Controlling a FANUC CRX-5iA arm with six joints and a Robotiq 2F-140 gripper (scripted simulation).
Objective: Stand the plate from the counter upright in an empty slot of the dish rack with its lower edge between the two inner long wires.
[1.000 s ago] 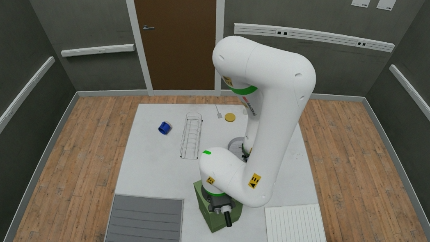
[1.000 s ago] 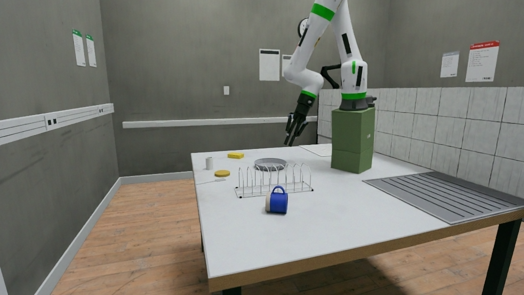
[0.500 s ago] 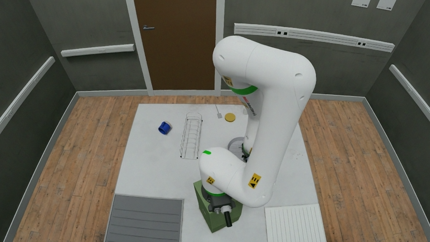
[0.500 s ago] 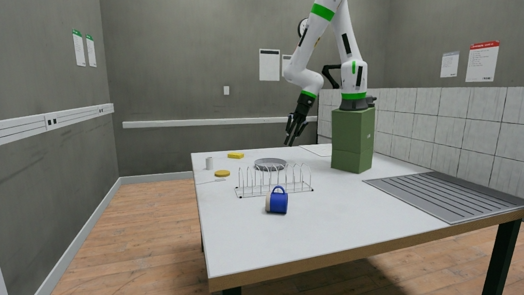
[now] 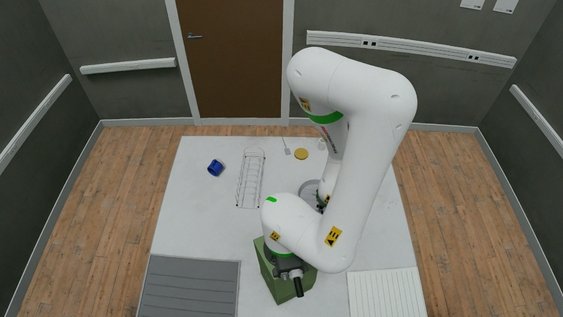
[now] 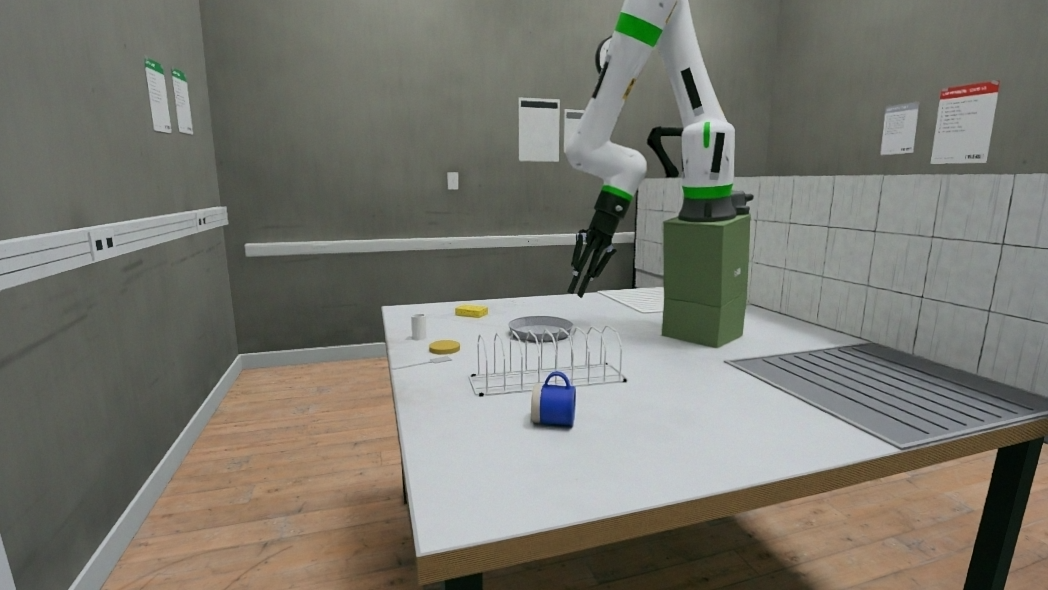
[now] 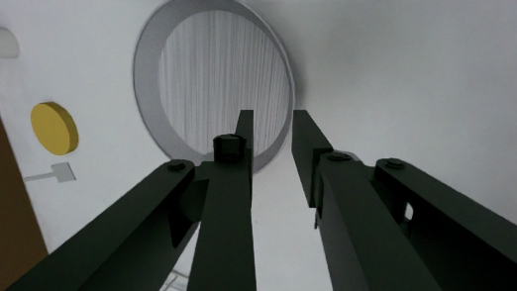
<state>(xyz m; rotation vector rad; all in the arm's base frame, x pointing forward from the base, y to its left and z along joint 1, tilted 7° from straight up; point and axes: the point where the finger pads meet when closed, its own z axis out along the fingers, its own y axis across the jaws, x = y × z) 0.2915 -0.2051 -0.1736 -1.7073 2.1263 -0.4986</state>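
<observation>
Right now my hand is 120 mm above the grey plate, 110 mm short of it and 20 mm to the left of it. Also, from my hand: yellow disc (410 mm ahead, 130 mm below, 10 mm to the right); white cup (440 mm ahead, 140 mm to the right, 120 mm below); white ribbed mat (560 mm behind, 210 mm to the right, 140 mm below).
</observation>
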